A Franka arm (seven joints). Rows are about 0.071 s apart.
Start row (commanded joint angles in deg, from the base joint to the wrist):
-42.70, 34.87, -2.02, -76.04, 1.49, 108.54, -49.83
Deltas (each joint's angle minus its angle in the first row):
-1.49, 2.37, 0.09, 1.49, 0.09, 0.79, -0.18
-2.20, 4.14, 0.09, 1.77, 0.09, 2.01, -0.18
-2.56, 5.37, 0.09, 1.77, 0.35, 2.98, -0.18
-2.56, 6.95, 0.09, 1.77, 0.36, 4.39, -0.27
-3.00, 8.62, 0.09, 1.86, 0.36, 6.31, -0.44
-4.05, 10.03, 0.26, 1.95, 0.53, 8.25, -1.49
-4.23, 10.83, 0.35, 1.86, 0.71, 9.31, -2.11
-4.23, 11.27, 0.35, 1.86, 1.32, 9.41, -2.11
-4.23, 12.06, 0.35, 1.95, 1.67, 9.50, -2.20
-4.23, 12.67, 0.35, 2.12, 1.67, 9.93, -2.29
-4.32, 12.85, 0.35, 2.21, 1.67, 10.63, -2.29
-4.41, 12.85, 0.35, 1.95, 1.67, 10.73, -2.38
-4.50, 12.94, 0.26, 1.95, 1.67, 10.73, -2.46
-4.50, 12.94, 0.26, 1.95, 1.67, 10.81, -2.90
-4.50, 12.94, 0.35, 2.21, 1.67, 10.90, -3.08
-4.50, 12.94, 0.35, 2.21, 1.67, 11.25, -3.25
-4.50, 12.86, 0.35, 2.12, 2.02, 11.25, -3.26
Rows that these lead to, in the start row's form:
-44.19, 37.24, -1.93, -74.55, 1.58, 109.33, -50.01
-44.90, 39.01, -1.93, -74.27, 1.58, 110.55, -50.01
-45.26, 40.24, -1.93, -74.27, 1.84, 111.52, -50.01
-45.26, 41.82, -1.93, -74.27, 1.85, 112.93, -50.10
-45.70, 43.49, -1.93, -74.18, 1.85, 114.85, -50.27
-46.75, 44.90, -1.76, -74.09, 2.02, 116.79, -51.32
-46.93, 45.70, -1.67, -74.18, 2.20, 117.85, -51.94
-46.93, 46.14, -1.67, -74.18, 2.81, 117.95, -51.94
-46.93, 46.93, -1.67, -74.09, 3.16, 118.04, -52.03
-46.93, 47.54, -1.67, -73.92, 3.16, 118.47, -52.12
-47.02, 47.72, -1.67, -73.83, 3.16, 119.17, -52.12
-47.11, 47.72, -1.67, -74.09, 3.16, 119.27, -52.21
-47.20, 47.81, -1.76, -74.09, 3.16, 119.27, -52.29
-47.20, 47.81, -1.76, -74.09, 3.16, 119.35, -52.73
-47.20, 47.81, -1.67, -73.83, 3.16, 119.44, -52.91
-47.20, 47.81, -1.67, -73.83, 3.16, 119.79, -53.08
-47.20, 47.73, -1.67, -73.92, 3.51, 119.79, -53.09

